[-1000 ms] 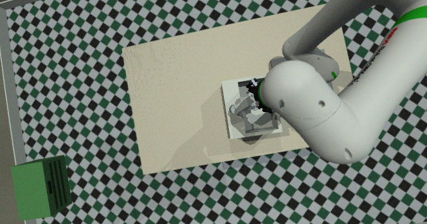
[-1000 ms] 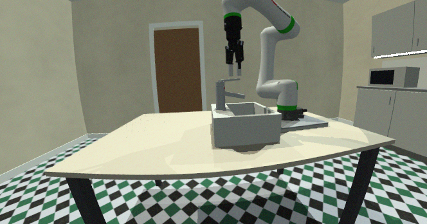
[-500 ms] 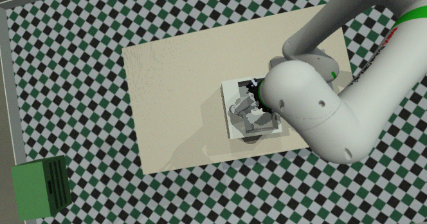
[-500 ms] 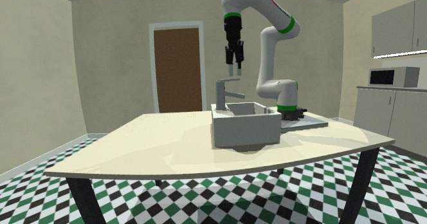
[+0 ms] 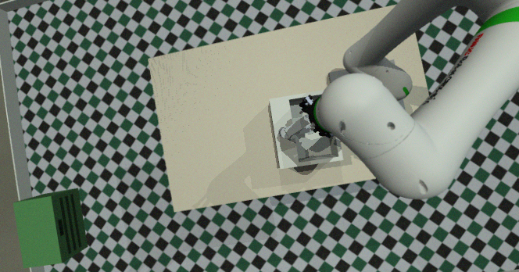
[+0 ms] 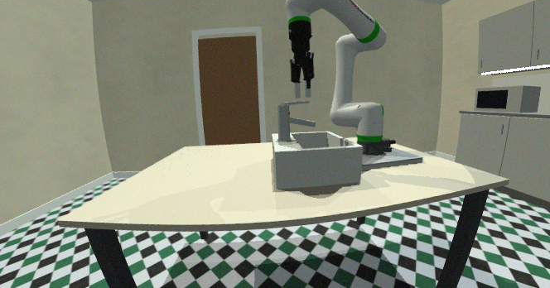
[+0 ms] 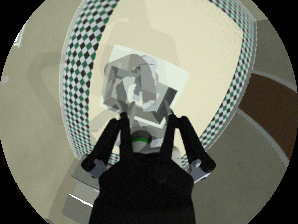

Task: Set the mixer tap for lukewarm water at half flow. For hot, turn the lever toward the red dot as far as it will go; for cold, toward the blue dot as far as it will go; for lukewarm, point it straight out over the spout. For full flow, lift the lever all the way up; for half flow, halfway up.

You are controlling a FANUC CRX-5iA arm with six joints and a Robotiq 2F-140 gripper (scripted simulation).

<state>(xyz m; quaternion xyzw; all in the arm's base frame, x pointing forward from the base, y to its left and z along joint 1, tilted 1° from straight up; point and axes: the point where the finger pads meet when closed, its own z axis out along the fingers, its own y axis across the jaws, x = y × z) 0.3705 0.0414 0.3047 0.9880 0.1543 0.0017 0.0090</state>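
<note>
My hand is 3 cm short of the lever, 1 cm to the right of it and 5 cm above it. Also, from my hand: grey mixer tap: 6 cm ahead, 2 cm to the left, 10 cm below; sink basin: 3 cm behind, 4 cm to the left, 29 cm below.
</note>
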